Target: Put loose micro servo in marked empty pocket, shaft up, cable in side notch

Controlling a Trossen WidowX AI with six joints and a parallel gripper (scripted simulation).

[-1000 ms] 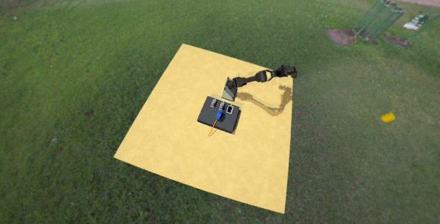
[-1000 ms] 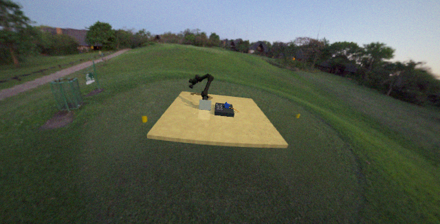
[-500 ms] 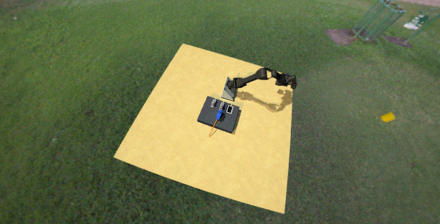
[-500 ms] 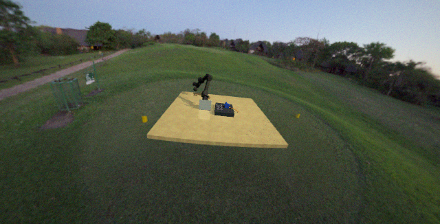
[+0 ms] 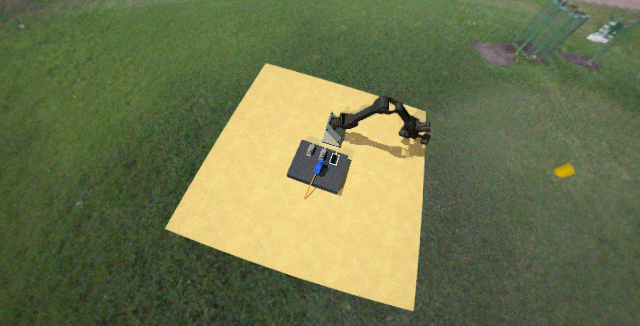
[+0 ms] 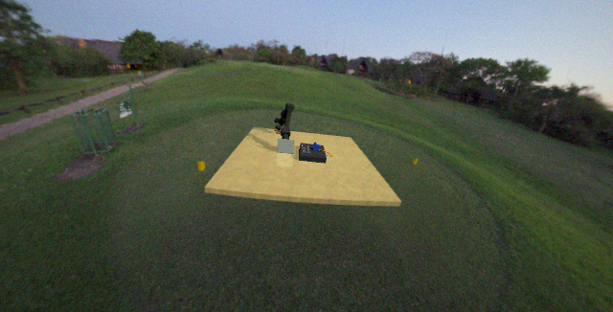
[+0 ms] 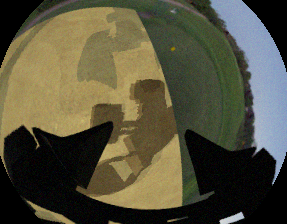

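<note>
Right now my gripper tip is 52 cm to the left of the dark deck, 47 cm short of it and 3 cm above it.
</note>
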